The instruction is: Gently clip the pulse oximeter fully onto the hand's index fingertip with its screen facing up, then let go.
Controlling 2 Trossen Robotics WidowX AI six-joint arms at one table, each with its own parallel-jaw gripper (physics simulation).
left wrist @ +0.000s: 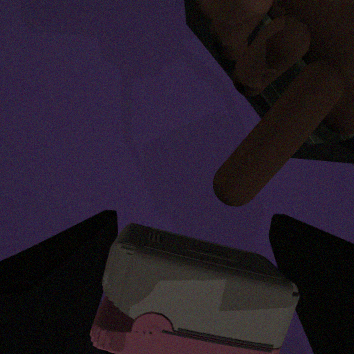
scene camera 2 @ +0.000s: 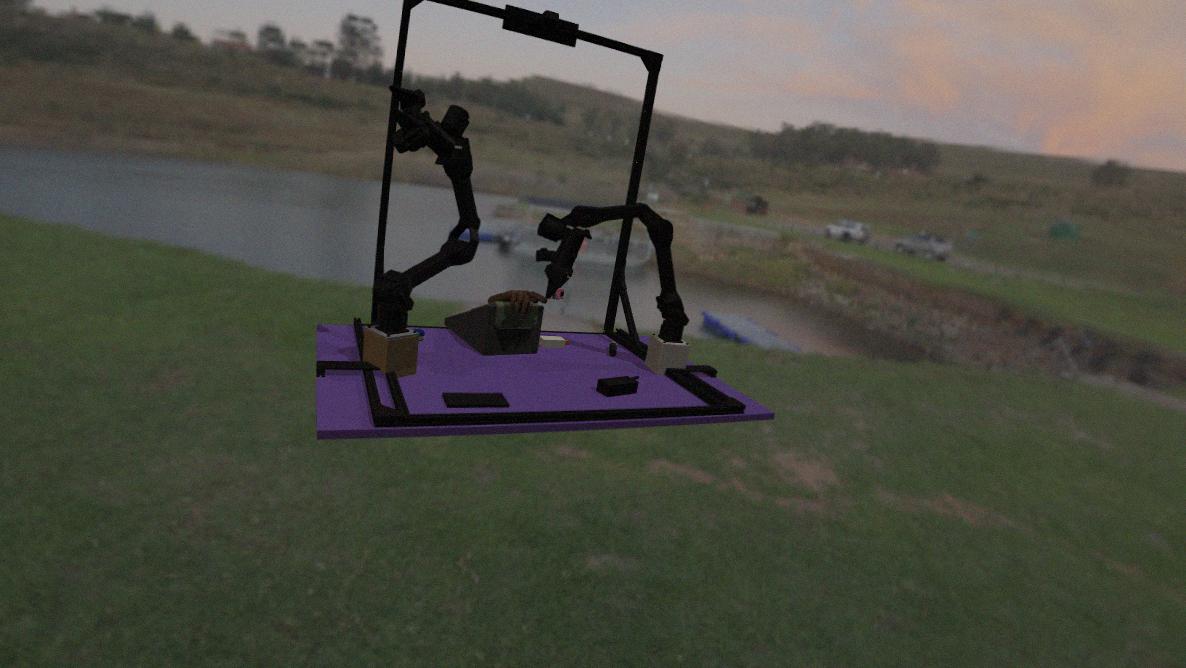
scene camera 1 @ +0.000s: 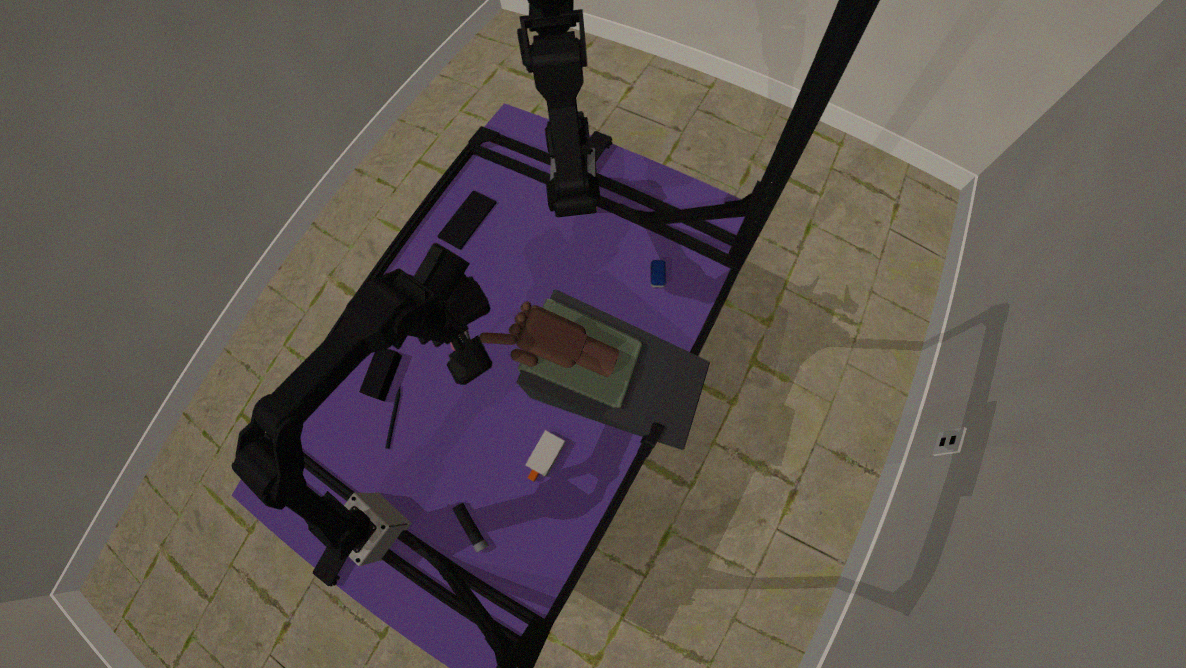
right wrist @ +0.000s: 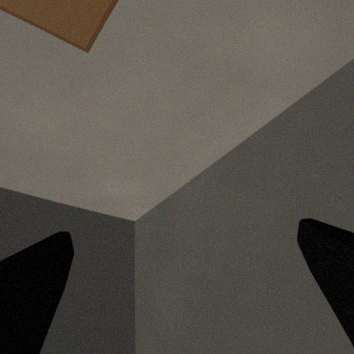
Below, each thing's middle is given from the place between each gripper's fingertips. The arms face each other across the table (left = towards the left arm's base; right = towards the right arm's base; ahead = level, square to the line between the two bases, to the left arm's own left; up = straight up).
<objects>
Now: right hand 5 cm past the pulse oximeter (left wrist: 158,284), 52 cm to the right of it and 45 cm above it. From my right hand the other things lie so: index finger (left wrist: 311,94) (10 cm behind, 49 cm to the left, 48 cm below); dark grey block (scene camera 2: 476,327) (30 cm behind, 42 cm to the left, 63 cm below); white box with orange end (scene camera 1: 547,450) (24 cm behind, 63 cm to the left, 66 cm below).
Now: the pulse oximeter 10 mm ahead of my left hand, 20 mm to the left of it and 20 mm above it. Round my left hand: index finger (40 mm behind, 10 mm to the right, 10 mm below); then dark grey block (240 mm behind, 80 mm to the right, 170 mm below); then white box with orange end (190 mm behind, 130 mm to the left, 200 mm below).
</objects>
